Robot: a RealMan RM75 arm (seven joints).
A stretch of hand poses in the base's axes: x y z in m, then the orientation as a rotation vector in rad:
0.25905 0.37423 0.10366 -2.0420 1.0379 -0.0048
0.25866 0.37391 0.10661 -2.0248 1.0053 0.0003
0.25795 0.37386 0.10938 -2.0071 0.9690 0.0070
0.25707 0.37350 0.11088 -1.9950 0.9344 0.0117
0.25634 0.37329 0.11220 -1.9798 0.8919 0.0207
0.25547 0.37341 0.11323 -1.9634 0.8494 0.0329
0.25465 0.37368 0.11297 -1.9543 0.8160 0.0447
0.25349 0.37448 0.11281 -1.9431 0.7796 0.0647
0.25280 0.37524 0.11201 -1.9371 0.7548 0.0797
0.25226 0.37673 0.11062 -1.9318 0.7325 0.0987
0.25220 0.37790 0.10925 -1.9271 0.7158 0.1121
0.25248 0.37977 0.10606 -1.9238 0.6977 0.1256
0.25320 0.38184 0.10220 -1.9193 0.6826 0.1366
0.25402 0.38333 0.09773 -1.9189 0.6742 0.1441
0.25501 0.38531 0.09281 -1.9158 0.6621 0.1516
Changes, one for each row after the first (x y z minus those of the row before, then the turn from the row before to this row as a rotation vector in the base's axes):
-0.00039 -0.00032 0.00295 0.0252 -0.0166 0.0172
-0.00071 -0.00005 0.00277 0.0270 -0.0174 0.0203
-0.00088 -0.00036 0.00150 0.0208 -0.0164 0.0204
-0.00073 -0.00021 0.00132 0.0265 -0.0181 0.0265
-0.00087 0.00012 0.00103 0.0282 -0.0162 0.0277
-0.00082 0.00027 -0.00026 0.0191 -0.0104 0.0240
-0.00116 0.00080 -0.00016 0.0236 -0.0067 0.0289
-0.00069 0.00076 -0.00080 0.0147 -0.0032 0.0209
-0.00054 0.00149 -0.00139 0.0143 0.0009 0.0212
-0.00006 0.00117 -0.00137 0.0111 0.0001 0.0154
0.00028 0.00187 -0.00319 0.0100 -0.0003 0.0168
0.00072 0.00207 -0.00386 0.0099 -0.0006 0.0135
0.00082 0.00149 -0.00447 0.0038 0.0009 0.0087
0.00099 0.00198 -0.00492 0.0071 -0.0013 0.0104

